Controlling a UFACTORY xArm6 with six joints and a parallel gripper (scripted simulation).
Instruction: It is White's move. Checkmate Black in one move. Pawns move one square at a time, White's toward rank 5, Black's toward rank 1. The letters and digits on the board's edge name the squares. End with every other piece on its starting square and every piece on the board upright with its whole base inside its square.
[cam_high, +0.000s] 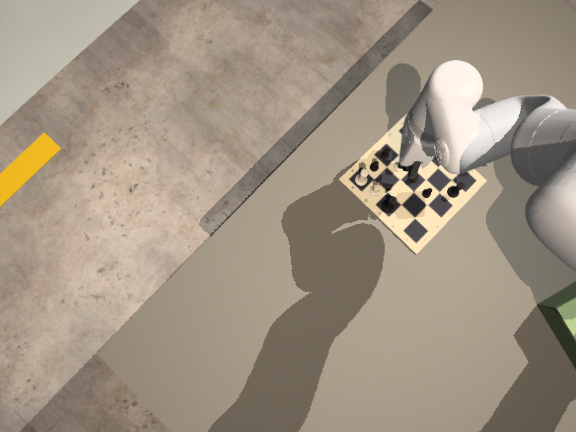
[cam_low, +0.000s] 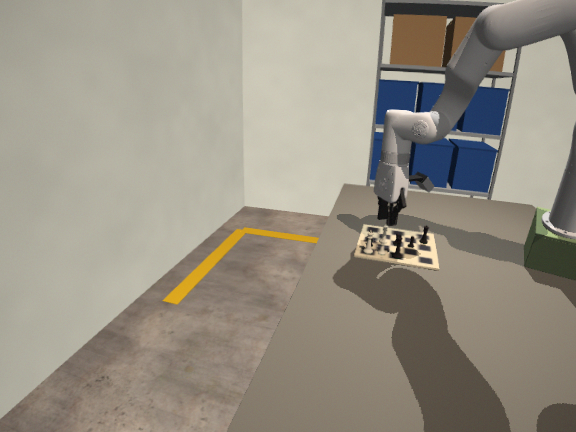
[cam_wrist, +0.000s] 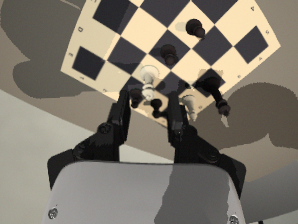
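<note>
Right now my hand is 8 cm above the chessboard and 4 cm past it.
</note>
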